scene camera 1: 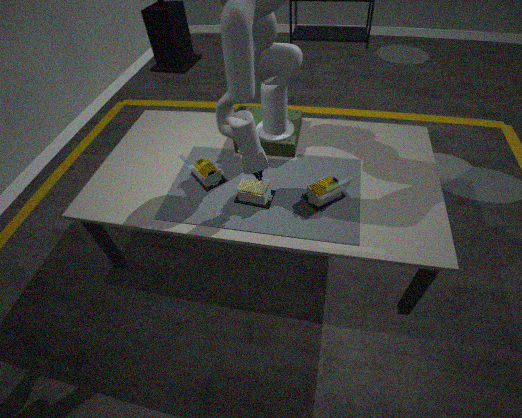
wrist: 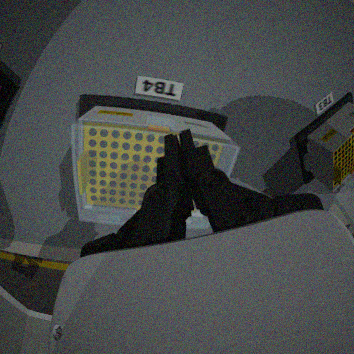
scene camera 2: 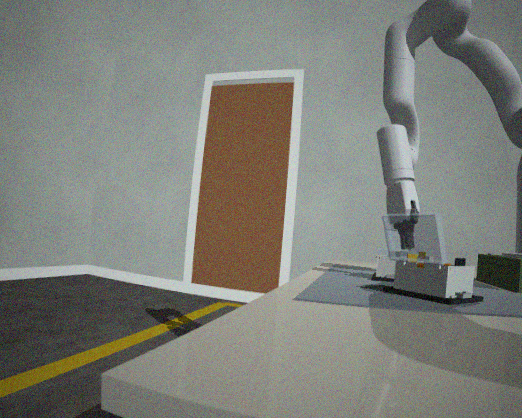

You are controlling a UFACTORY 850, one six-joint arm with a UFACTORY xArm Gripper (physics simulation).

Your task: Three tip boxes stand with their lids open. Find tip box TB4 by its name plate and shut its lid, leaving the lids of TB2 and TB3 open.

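Observation:
TB4 (scene camera 1: 253, 198) (wrist: 120, 165) is the middle white box with a yellow rack; its name plate (wrist: 159, 88) reads clearly in the wrist view. No lid stands up from it; its clear lid appears to lie over the rack, but I cannot tell if it is fully seated. My gripper (scene camera 1: 258, 176) (scene camera 2: 407, 247) (wrist: 183, 150) is shut and empty, its tips over TB4's top; contact is unclear. TB3 (scene camera 1: 212, 179) (wrist: 324, 135), left in scene camera 1, has its lid (scene camera 1: 186, 161) raised. The right box (scene camera 1: 325, 199) (scene camera 2: 420, 280), apparently TB2, has its clear lid (scene camera 2: 430, 230) standing open.
The boxes stand on a blue-grey mat (scene camera 1: 310, 230) on a pale table (scene camera 1: 400, 245). The arm's green base block (scene camera 1: 280, 148) (scene camera 2: 497, 272) is behind them. The raised lids rise on either side of TB4.

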